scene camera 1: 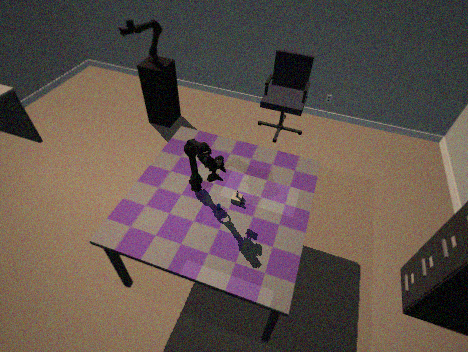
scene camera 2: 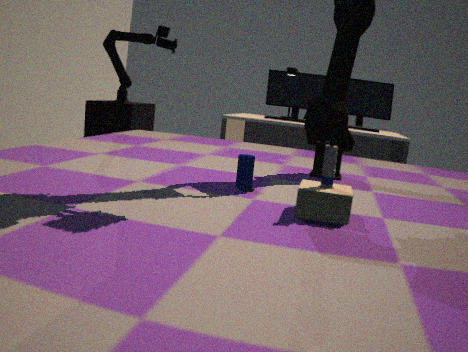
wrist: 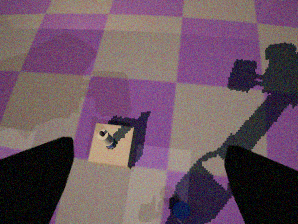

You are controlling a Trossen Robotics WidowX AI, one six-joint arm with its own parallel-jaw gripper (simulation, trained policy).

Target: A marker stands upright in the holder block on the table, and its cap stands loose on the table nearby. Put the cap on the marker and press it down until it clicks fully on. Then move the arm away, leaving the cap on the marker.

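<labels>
There's a holder block (scene camera 2: 318,206), and it's 0.54 m from the lens.
</labels>
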